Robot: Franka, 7 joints.
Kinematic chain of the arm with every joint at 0, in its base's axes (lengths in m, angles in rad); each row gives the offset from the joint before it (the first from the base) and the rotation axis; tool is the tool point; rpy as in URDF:
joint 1: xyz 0 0 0.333 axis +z
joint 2: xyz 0 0 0 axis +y
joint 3: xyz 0 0 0.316 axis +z
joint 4: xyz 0.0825 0 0 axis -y
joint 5: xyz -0.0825 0 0.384 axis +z
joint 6: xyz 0 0 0 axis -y
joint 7: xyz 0.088 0 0 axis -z
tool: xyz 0 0 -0.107 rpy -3.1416 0 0
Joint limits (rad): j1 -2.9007..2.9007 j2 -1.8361..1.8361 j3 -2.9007..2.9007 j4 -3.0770..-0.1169 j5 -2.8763..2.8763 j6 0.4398..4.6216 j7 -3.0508..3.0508
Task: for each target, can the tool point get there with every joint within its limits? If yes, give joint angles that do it. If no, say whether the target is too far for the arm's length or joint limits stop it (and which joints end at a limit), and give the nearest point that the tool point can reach.
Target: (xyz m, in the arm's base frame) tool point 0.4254 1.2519 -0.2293
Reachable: no: too far | nearest point 0.2540 0.7475 -0.0027 | short by 0.579 m
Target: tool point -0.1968 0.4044 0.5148
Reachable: yes | joints 0.7078 -0.3316 0.9393 -2.0851 -2.0226 3.8456 -1.1624
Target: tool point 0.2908 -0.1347 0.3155
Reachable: yes | joints -1.1455 0.0404 0.9786 -2.4632 -0.6622 0.9579 2.5197
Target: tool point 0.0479 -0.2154 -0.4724
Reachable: no: joint limits stop it (at a limit: joint 2) | nearest point 0.0503 -0.2263 -0.3583 | short by 0.115 m
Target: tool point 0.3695 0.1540 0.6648
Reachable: yes | joints -1.0072 -1.0634 1.1072 -2.1775 -1.3818 1.4851 -0.7436
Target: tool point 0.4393 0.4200 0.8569
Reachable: yes | joints -1.4179 -0.4357 1.6568 -1.1360 1.8950 2.0514 1.9006
